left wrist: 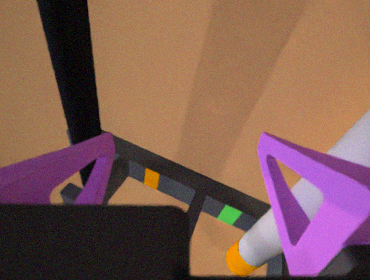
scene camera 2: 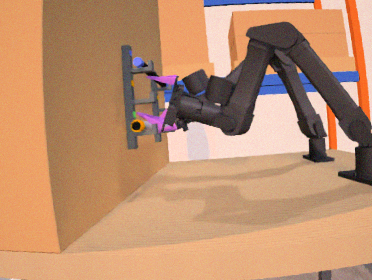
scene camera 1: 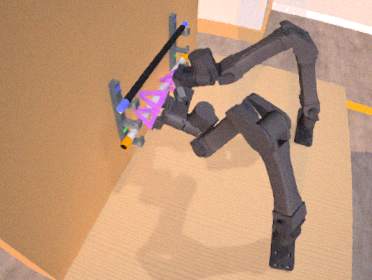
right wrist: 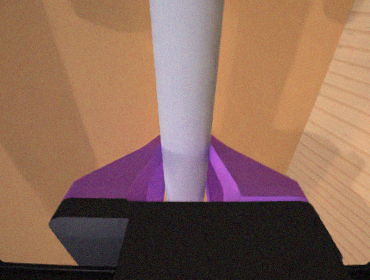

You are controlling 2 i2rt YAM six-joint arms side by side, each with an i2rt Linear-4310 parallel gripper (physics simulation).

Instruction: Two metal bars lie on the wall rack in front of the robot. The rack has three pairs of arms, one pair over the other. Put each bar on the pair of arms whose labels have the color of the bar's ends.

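Places are measured from the left arm's base along level axes (x down, y back, z left), in centimetres.
Pixels of known places: left gripper, between the fingertips: [left wrist: 186, 140] [scene camera 2: 141, 95]; right gripper, between the fingertips: [scene camera 1: 161, 83] [right wrist: 185, 140]; left arm's base, origin of its link: [scene camera 2: 368, 179] [scene camera 1: 282, 237]; right arm's base, origin of its link: [scene camera 2: 317, 159] [scene camera 1: 304, 127].
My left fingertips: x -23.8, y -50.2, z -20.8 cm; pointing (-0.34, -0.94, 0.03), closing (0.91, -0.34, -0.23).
Note:
For each thing: its middle in the pictures, then the offset to it from my left fingertips. Level surfaces: height alone.
- black bar with blue ends, middle of its body: [scene camera 2: 154, 76] [scene camera 1: 158, 57] dx -6.7, dy +3.0, dz -13.8 cm
- rack, middle of its body: [left wrist: 175, 208] [scene camera 2: 139, 95] [scene camera 1: 128, 119] dx +0.8, dy +0.2, dz +6.8 cm
- white bar with orange ends, middle of its body: [right wrist: 184, 227] [scene camera 2: 155, 126] [scene camera 1: 159, 93] dx +8.0, dy +2.4, dz -14.0 cm
- wooden table, height of its surface: dx +23.8 cm
A black bar with blue ends [scene camera 1: 152, 65] [scene camera 2: 139, 62] [left wrist: 72, 75] lies on the top, blue-labelled arms of the rack [scene camera 1: 115, 102] [scene camera 2: 129, 95] [left wrist: 172, 185]. A white bar with orange ends [scene camera 1: 132, 133] [scene camera 2: 137, 125] [left wrist: 265, 235] [right wrist: 187, 75] is at the bottom, green-labelled arms. The middle labels are orange. My left gripper [scene camera 1: 137, 102] [scene camera 2: 144, 96] [left wrist: 186, 140] is open in front of the rack, its fingers spread between the two bars, one finger overlapping the white bar in the left wrist view. My right gripper [scene camera 1: 167, 81] [right wrist: 185, 140] is shut on the white bar.
The rack is fixed to an upright wooden wall [scene camera 1: 60, 100] [scene camera 2: 95, 125] above a wooden table [scene camera 1: 225, 210] [scene camera 2: 240, 200]. The two grippers are close together in scene camera 1. Boxes [scene camera 2: 290, 35] stand on a blue shelf behind the arms.

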